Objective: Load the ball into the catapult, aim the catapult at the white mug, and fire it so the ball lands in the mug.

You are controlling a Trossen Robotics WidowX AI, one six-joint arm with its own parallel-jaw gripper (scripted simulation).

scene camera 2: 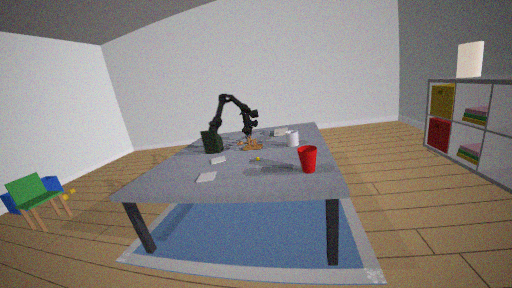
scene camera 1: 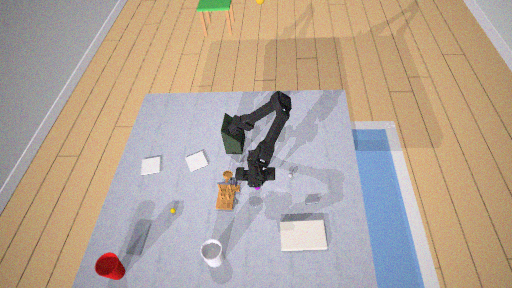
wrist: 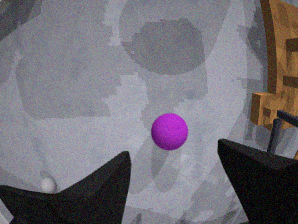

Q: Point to a white slab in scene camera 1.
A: At 299, 235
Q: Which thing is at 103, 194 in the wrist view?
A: My gripper.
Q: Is my gripper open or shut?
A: Open.
